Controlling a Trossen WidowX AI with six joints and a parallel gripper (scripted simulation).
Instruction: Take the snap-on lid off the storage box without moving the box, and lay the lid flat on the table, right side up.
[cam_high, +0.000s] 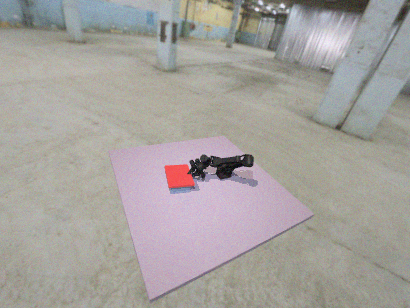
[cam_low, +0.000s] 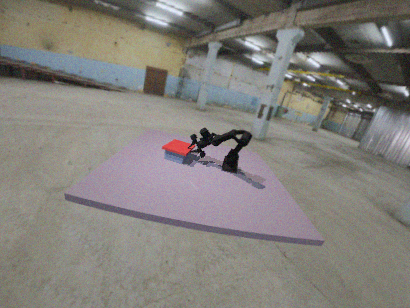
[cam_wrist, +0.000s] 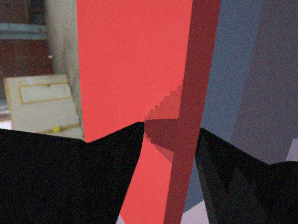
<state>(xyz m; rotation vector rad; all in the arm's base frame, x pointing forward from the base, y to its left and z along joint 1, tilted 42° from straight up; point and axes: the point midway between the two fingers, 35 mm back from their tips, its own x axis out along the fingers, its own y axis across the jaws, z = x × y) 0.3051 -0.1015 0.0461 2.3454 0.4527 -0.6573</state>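
Right now my gripper tip is 7 cm short of the lid, 3 cm to the left of it and 1 cm below it. From my gripper tip the other things lie so: blue-grey storage box: 7 cm ahead, 4 cm below, 3 cm to the right.
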